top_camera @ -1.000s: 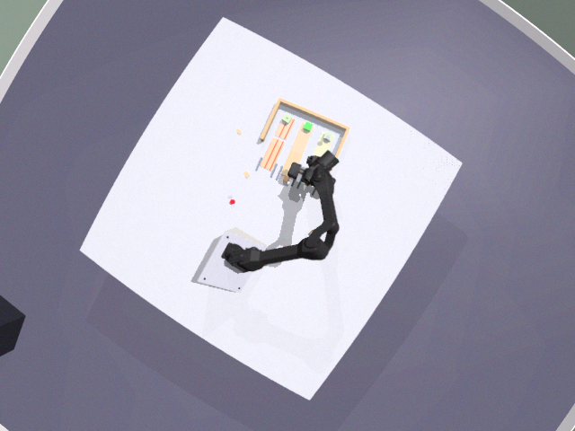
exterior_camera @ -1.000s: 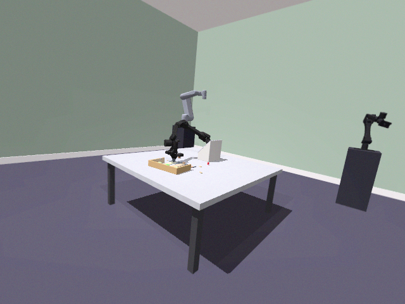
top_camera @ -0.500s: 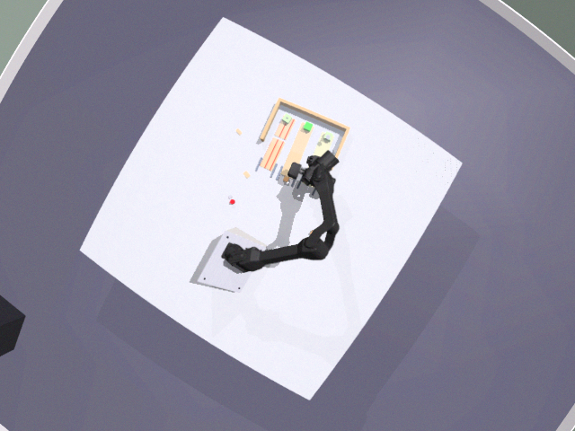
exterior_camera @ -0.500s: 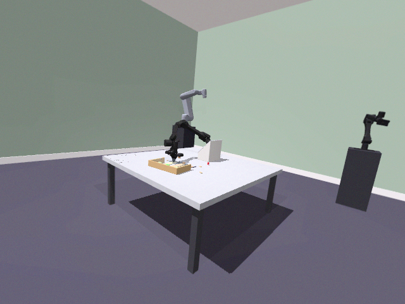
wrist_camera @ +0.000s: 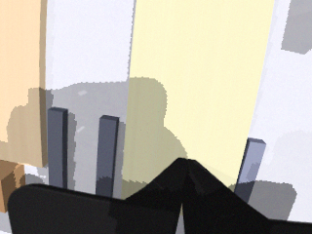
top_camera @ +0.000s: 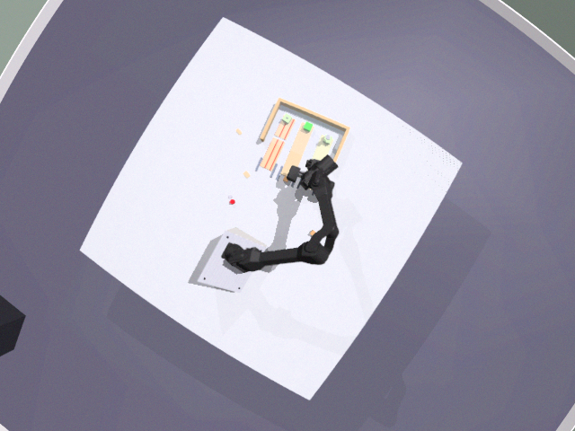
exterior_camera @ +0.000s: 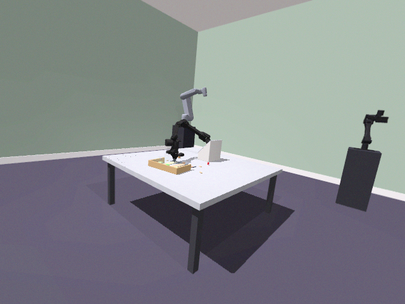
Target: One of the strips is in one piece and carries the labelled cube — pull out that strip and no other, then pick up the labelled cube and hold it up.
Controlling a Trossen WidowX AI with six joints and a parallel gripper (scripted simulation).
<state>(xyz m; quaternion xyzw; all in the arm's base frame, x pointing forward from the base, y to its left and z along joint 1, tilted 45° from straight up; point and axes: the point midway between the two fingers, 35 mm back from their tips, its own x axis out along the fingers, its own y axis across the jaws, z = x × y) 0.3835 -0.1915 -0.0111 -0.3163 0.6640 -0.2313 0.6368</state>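
Now: the pale yellow strip 9 cm ahead of my gripper tip and 1 cm to the left of it. From my gripper tip the other things lie so: red dot: 23 cm behind, 24 cm to the left; then grey disc: 19 cm ahead, 3 cm to the left, 6 cm above.
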